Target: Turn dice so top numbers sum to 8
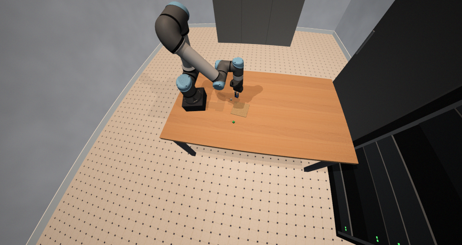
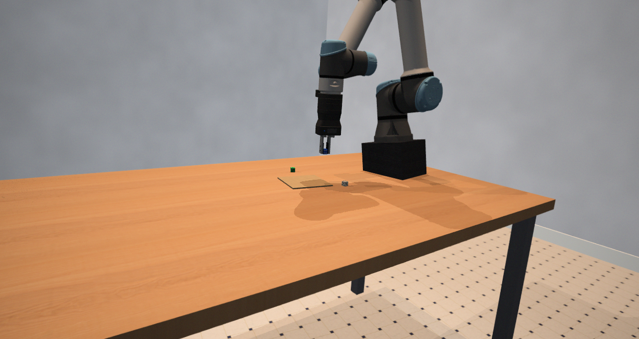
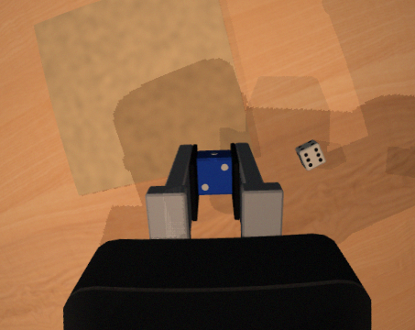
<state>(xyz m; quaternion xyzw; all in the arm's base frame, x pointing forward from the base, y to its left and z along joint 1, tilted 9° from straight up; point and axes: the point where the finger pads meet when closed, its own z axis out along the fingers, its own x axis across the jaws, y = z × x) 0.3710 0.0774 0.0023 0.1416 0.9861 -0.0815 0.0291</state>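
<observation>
Now: the mat 40 mm ahead of my hand, 50 mm to the right of it and 120 mm below it. From my hand the other things lie so: white die: 60 mm behind, 40 mm to the left, 110 mm below; green die: 10 mm ahead, 190 mm to the right, 110 mm below; blue die: 10 mm below.
</observation>
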